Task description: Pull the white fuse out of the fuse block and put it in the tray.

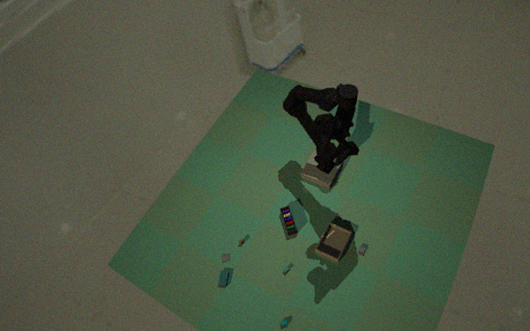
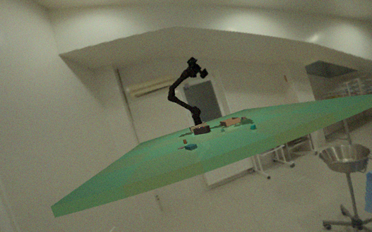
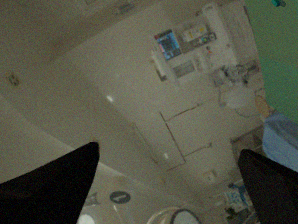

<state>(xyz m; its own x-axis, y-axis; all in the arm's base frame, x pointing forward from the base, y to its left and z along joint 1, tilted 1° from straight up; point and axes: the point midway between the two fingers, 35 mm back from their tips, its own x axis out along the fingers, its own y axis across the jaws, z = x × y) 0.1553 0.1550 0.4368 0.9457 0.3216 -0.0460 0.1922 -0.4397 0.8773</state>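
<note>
Now: the white fuse 9 cm ahead of my gripper tip, 15 cm to the right of it and 45 cm below it. Round my gripper tip: brown tray 7 cm ahead, 6 cm to the left, 47 cm below.
</note>
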